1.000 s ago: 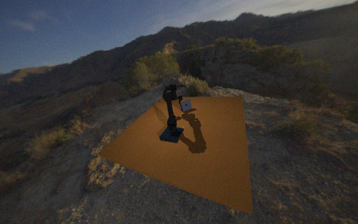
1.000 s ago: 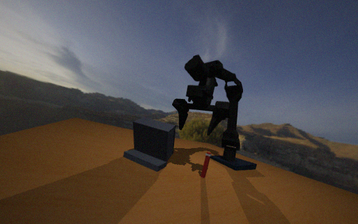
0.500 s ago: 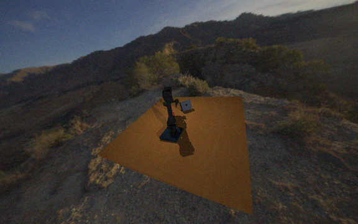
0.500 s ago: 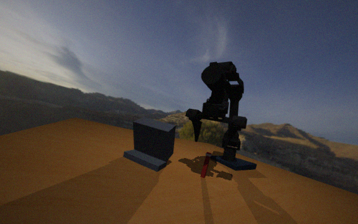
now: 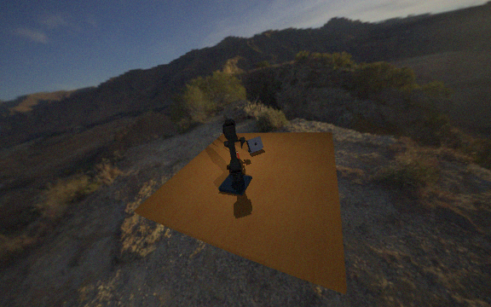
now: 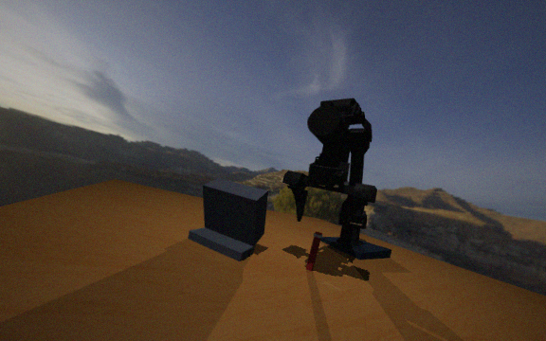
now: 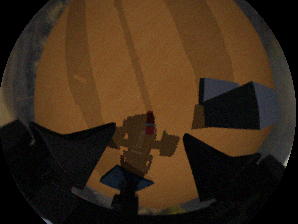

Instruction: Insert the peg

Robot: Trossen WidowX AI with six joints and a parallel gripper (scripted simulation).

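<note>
The red peg lies 3 cm below my gripper tip. From my gripper tip the other things lie so: flat dark foot (16 cm ahead, 10 cm to the right, 8 cm below); then sloped panel (14 cm ahead, 12 cm to the right, 1 cm below).
</note>
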